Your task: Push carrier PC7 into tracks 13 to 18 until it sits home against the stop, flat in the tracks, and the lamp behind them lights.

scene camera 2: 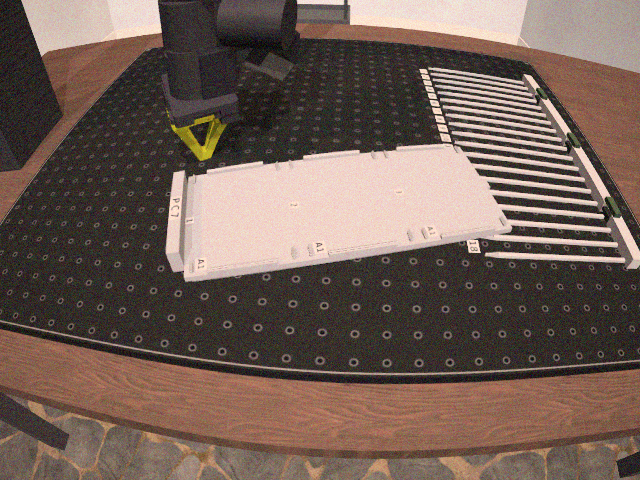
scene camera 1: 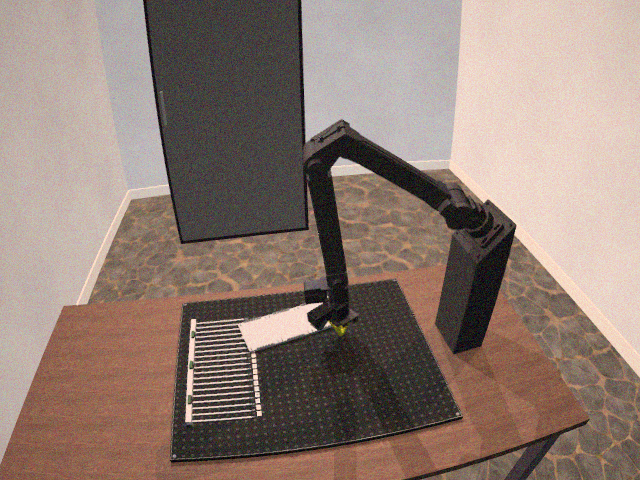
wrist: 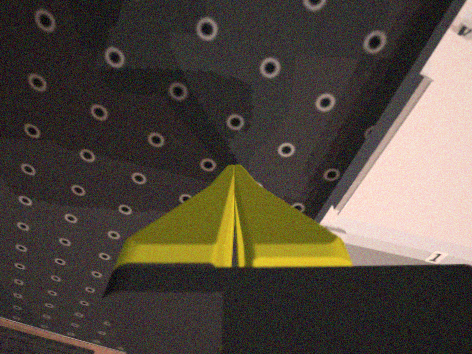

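Pixels of known places: gripper, fingertip midpoint: (scene camera 2: 204, 158) (scene camera 1: 341, 335) (wrist: 234, 176); arm's base at its link origin: (scene camera 1: 483, 228).
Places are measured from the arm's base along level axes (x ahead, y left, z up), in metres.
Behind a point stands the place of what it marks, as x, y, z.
Observation:
The white carrier PC7 (scene camera 1: 284, 328) @[0.538, -0.203, -0.388] (scene camera 2: 341, 201) @[0.516, -0.225, -0.389] (wrist: 425, 170) @[0.412, -0.192, -0.389] lies askew. Its front end is over the entry ends of the tracks by label 18 (scene camera 2: 473, 246) @[0.637, -0.280, -0.399]; its raised rear wall, marked PC7, faces the arm's side. The front end is well apart from the white stop bar (scene camera 1: 190, 382) @[0.867, -0.048, -0.384] (scene camera 2: 586, 164) @[0.850, -0.167, -0.384]. The green lamp (scene camera 1: 193, 334) @[0.837, -0.247, -0.379] (scene camera 2: 612, 206) @[0.835, -0.252, -0.378] at that end looks dark. My gripper (scene camera 1: 340, 333) @[0.369, -0.127, -0.399] (scene camera 2: 204, 156) @[0.369, -0.127, -0.399] (wrist: 234, 176) @[0.369, -0.127, -0.399] is shut and empty, low over the board beside the carrier's far long side in scene camera 2, near the rear end, with a gap in the wrist view. Fingertip height is hard to tell.
The black perforated board (scene camera 1: 330, 413) @[0.501, 0.156, -0.399] (scene camera 2: 310, 343) @[0.480, -0.366, -0.399] lies on the wooden table (scene camera 1: 103, 361) @[1.173, -0.224, -0.412] (scene camera 2: 320, 408) @[0.484, -0.417, -0.412]. More thin white track rails (scene camera 1: 222, 398) @[0.781, 0.021, -0.399] (scene camera 2: 496, 105) @[0.781, -0.004, -0.400] run beside the carrier's front end. The arm's black pedestal (scene camera 1: 473, 294) @[0.049, 0.076, -0.164] (scene camera 2: 25, 93) @[0.057, 0.005, -0.325] stands beside the board. A dark cabinet (scene camera 1: 232, 129) is beyond the table.

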